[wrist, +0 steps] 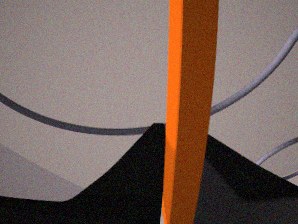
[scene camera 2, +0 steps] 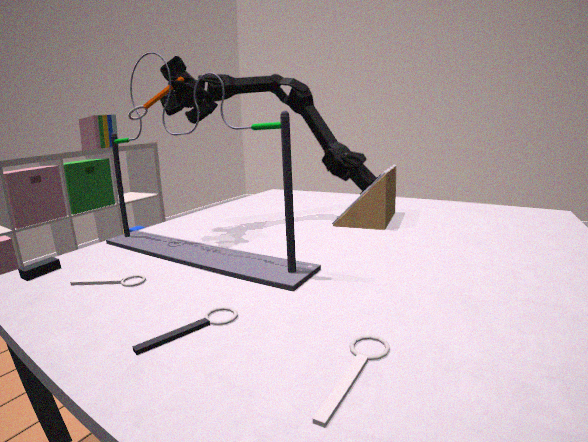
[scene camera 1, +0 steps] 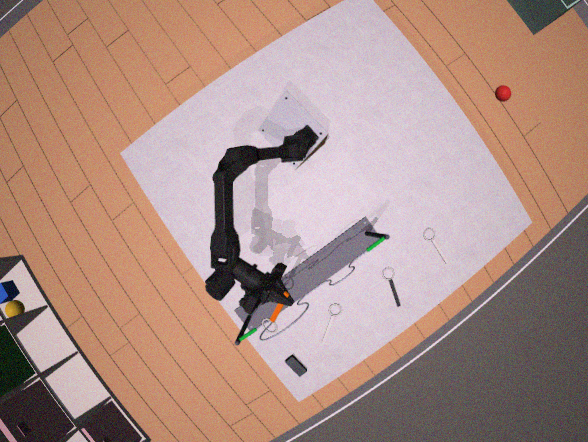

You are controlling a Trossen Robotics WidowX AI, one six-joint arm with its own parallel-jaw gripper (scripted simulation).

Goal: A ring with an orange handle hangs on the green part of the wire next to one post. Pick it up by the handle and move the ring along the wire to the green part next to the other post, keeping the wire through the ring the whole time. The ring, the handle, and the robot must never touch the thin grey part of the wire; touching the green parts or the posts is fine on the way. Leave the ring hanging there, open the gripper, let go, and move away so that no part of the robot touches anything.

In view: my gripper [scene camera 2: 170, 80].
My gripper also shows in the wrist view [wrist: 171, 133] and in scene camera 1 [scene camera 1: 292, 304].
